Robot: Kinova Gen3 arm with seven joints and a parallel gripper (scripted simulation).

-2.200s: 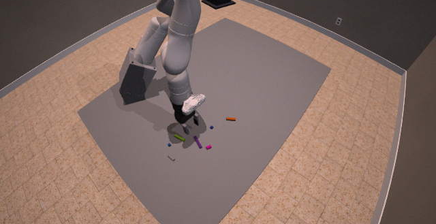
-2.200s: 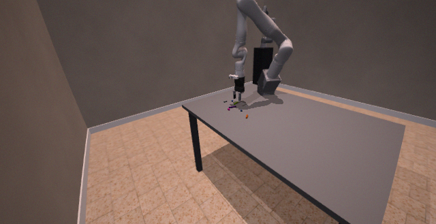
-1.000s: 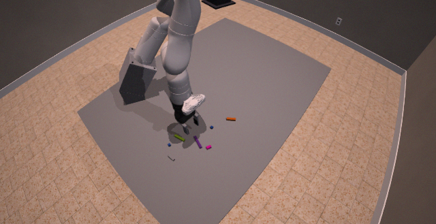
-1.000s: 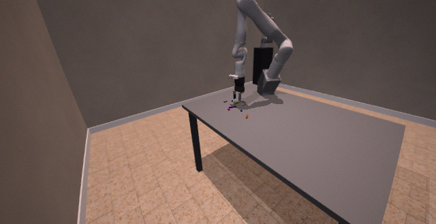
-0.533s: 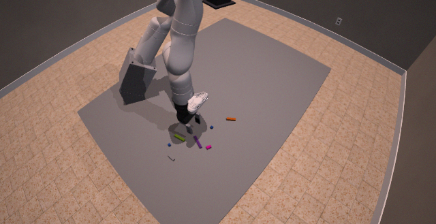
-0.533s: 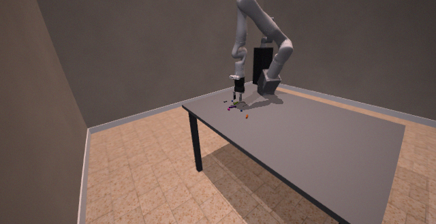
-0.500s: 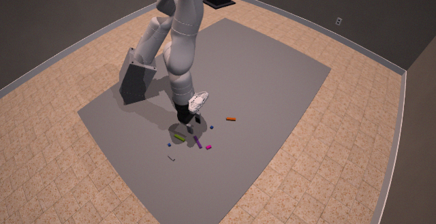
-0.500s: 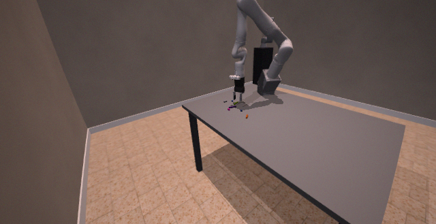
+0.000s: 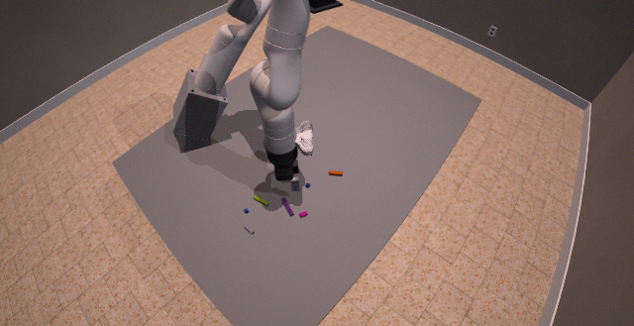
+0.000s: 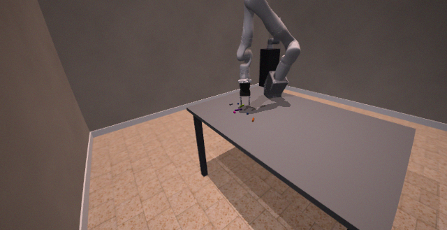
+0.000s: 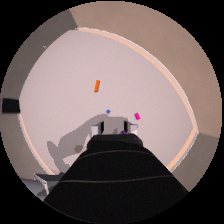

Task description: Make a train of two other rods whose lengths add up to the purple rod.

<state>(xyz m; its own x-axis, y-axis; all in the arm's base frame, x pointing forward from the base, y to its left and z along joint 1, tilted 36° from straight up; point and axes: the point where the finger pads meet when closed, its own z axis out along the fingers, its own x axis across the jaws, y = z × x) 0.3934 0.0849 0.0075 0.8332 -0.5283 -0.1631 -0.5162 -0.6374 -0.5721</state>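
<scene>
The magenta rod is 7 cm ahead of my hand, 3 cm to the right of it and 7 cm below it. Round my hand: orange rod 2 cm ahead, 13 cm to the left, 7 cm below; purple rod 3 cm ahead, 5 cm to the right, 7 cm below; lime rod 3 cm behind, 10 cm to the right, 7 cm below.
</scene>
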